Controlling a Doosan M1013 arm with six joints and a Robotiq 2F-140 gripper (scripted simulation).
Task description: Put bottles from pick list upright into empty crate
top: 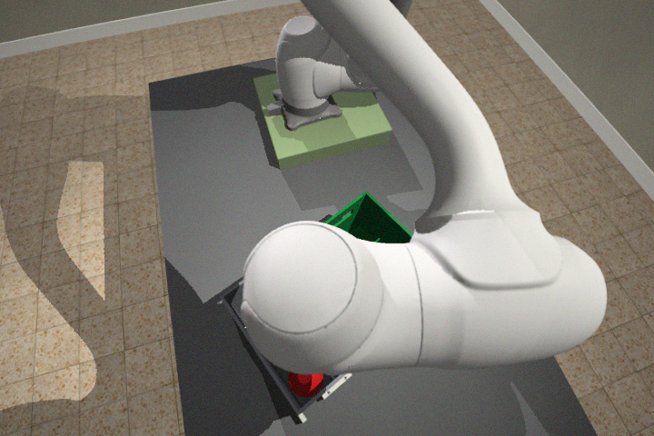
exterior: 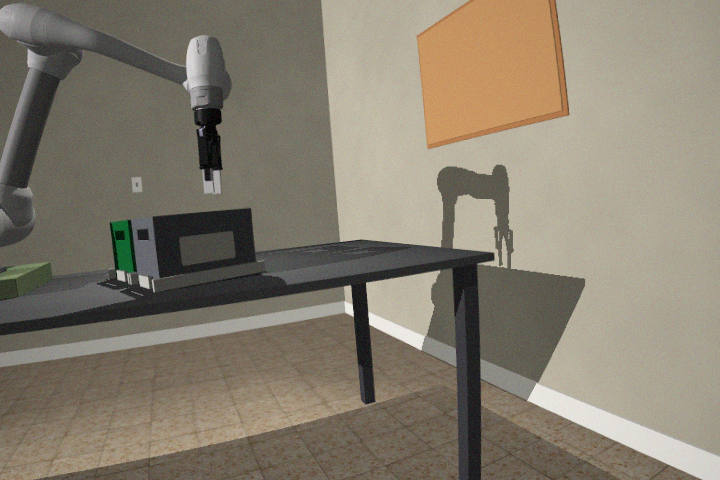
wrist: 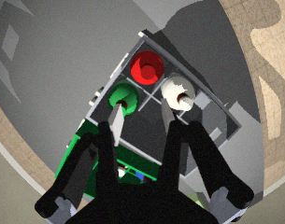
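Now: the red bottle 3 cm ahead of my hand, 3 cm to the right of it and 17 cm below it. Round my hand: blue bottle: 21 cm behind, 13 cm to the left, 17 cm below; green bottle: 5 cm to the left, 17 cm below; grey crate: 7 cm behind, 2 cm to the right, 17 cm below.
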